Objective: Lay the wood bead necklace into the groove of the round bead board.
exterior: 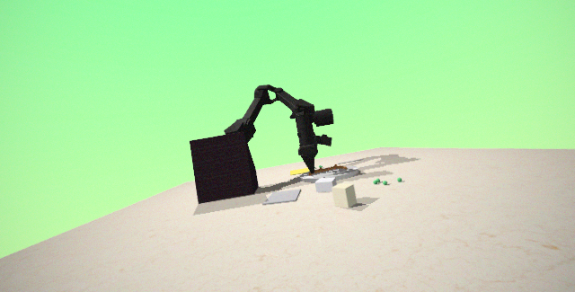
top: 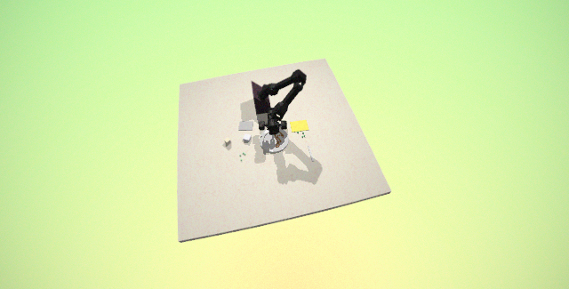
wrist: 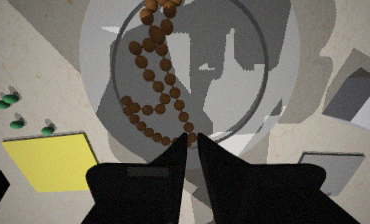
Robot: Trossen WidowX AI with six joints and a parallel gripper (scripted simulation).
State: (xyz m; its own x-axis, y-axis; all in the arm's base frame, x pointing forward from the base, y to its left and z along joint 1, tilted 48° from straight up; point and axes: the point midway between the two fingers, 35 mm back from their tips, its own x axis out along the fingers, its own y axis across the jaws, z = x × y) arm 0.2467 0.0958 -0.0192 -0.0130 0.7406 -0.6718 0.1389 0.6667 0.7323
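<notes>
Right now my gripper tip is 50 mm short of the round white bead board and 10 mm above it. The rest, counted from my gripper tip: thin white strip: 220 mm to the left, 200 mm ahead, 10 mm below; yellow card: 190 mm to the left, 30 mm behind, 10 mm below; grey flat plate: 190 mm to the right, 100 mm behind, 10 mm below.
</notes>
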